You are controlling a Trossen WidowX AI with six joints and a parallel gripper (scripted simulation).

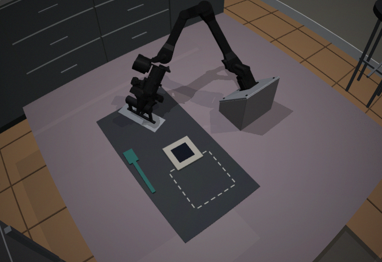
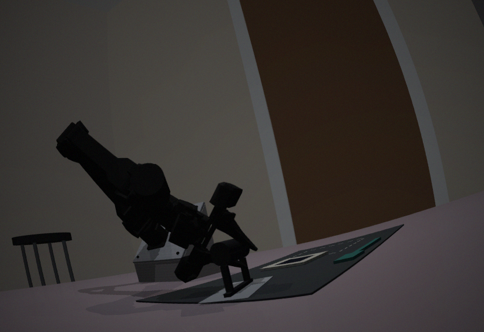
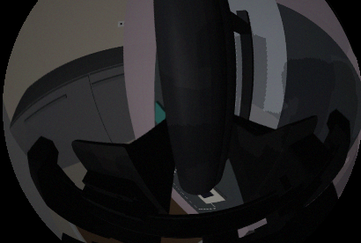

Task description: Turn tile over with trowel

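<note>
Now: gripper tip 200 mm to the right of the dark mat, 70 mm above it and 10 mm short of it. The rest, counted from my gripper tip: teal flat tool 160 mm to the left, 140 mm ahead, 50 mm below; then tile 230 mm to the left, 40 mm below, 20 mm behind.
</note>
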